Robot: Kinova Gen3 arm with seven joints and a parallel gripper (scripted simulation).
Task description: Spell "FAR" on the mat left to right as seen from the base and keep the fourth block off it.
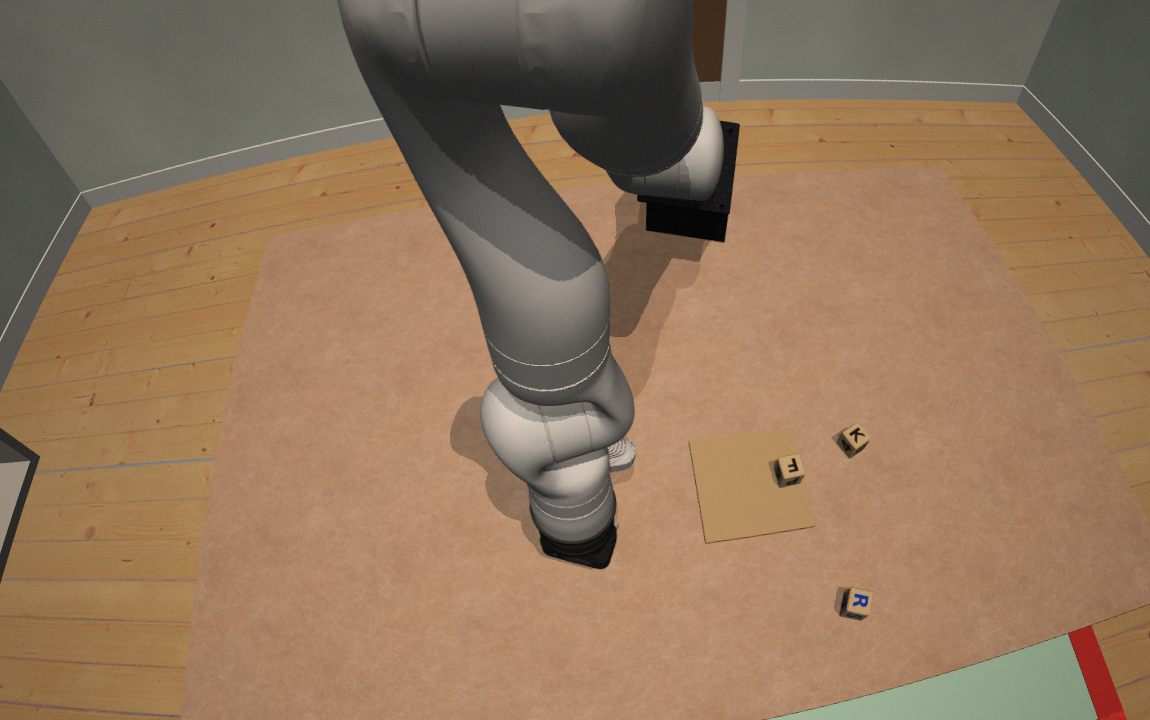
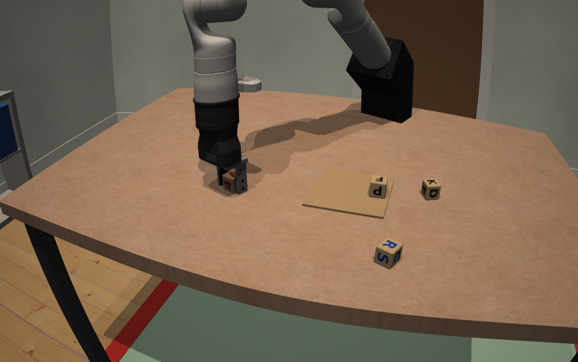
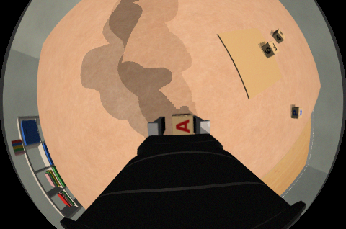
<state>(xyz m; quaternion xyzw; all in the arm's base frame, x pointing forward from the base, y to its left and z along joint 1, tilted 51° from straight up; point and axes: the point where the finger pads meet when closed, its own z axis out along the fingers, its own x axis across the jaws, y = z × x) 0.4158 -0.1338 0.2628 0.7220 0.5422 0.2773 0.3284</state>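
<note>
The tan mat lies 40 mm behind my hand, 210 mm to the left of it and 20 mm below it. The rest, counted from my hand: F block 50 mm behind, 260 mm to the left; then R block 140 mm ahead, 300 mm to the left; then K block 70 mm behind, 360 mm to the left.
</note>
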